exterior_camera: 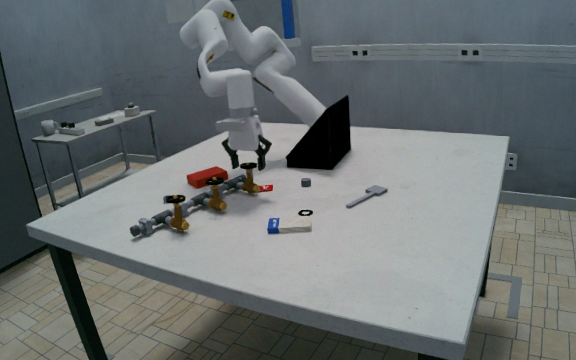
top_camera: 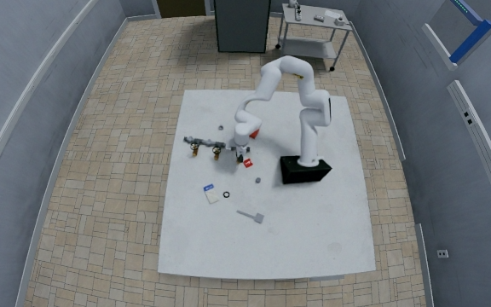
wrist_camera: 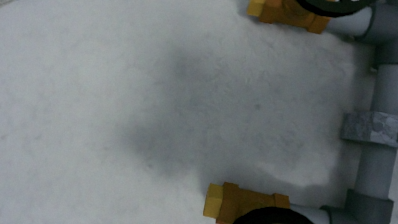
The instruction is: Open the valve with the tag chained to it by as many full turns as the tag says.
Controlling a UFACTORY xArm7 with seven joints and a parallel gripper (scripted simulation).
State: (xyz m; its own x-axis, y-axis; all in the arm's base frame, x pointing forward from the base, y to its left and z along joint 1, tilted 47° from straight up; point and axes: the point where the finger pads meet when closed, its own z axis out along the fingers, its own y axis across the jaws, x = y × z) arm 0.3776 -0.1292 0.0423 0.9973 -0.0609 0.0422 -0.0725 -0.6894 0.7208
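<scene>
My gripper is now 90 mm above the red tag, 40 mm past it and 30 mm to the right of it. From my hand the other things lie so: white box (200 mm to the left, 190 mm ahead, 90 mm below); then red block (210 mm to the right, 80 mm below, 80 mm behind); then grey flat tool (360 mm to the left, 90 mm below, 30 mm behind).
</scene>
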